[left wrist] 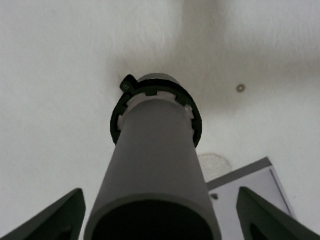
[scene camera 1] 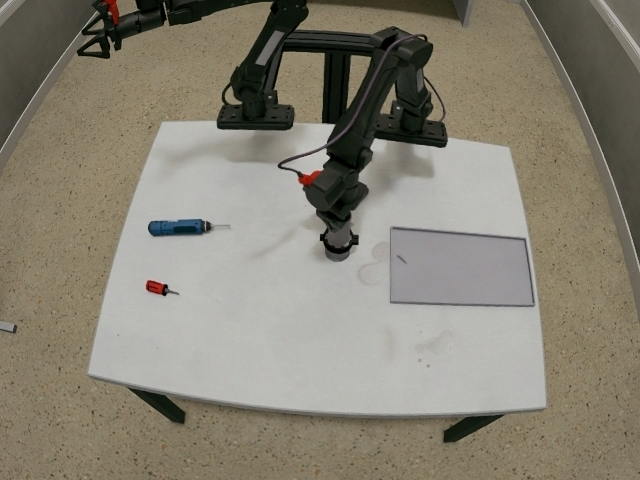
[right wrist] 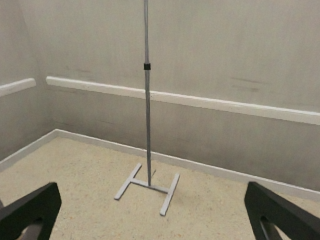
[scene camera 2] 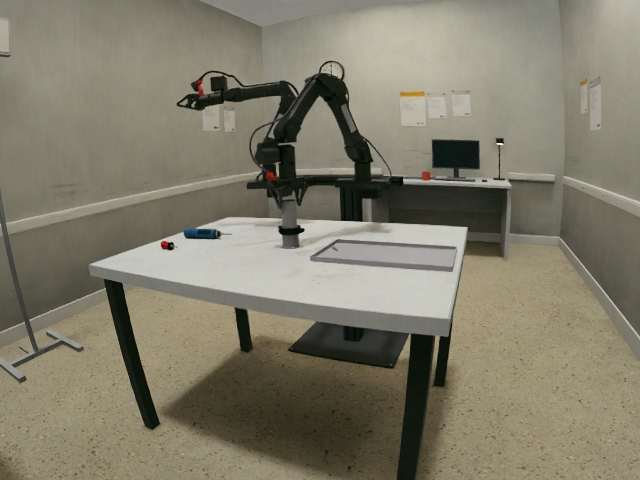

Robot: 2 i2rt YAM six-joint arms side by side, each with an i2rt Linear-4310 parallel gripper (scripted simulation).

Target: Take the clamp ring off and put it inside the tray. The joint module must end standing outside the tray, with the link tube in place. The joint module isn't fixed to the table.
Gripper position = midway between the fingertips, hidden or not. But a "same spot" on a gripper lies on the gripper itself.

My left gripper shows in the left wrist view, in scene camera 1 (341, 220) and in scene camera 2; in the right wrist view it is out of frame. The same spot on my left gripper: (left wrist: 252, 209) is (scene camera 2: 297, 201).
